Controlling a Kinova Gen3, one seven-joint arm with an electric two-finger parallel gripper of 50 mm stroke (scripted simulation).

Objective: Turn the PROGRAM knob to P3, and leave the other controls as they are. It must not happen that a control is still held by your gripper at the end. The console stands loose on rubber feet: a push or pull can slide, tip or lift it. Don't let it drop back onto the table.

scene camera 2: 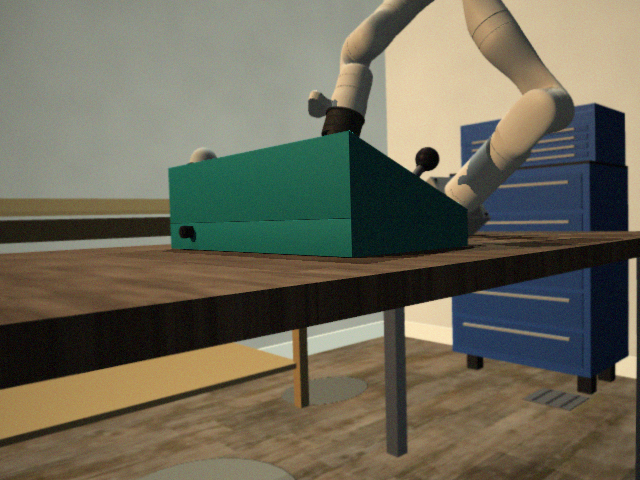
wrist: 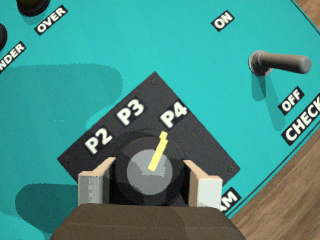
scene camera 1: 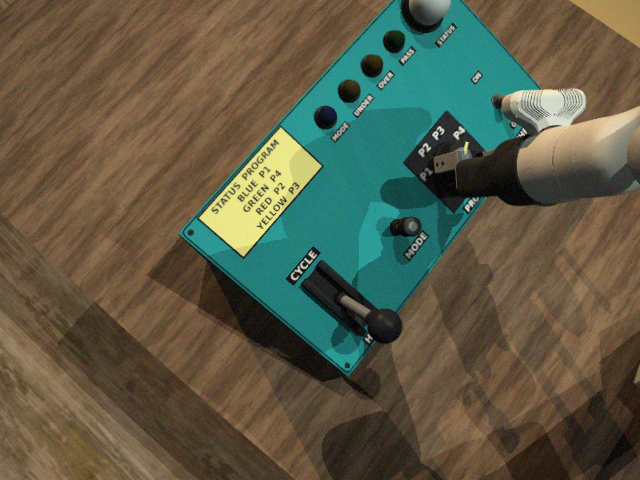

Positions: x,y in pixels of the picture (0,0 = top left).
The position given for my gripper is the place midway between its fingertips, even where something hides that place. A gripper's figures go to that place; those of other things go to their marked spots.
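I see my gripper (wrist: 149,174) 18 cm from the lens. There is a teal console (wrist: 171,87) as well, and that console is 19 cm from the lens.
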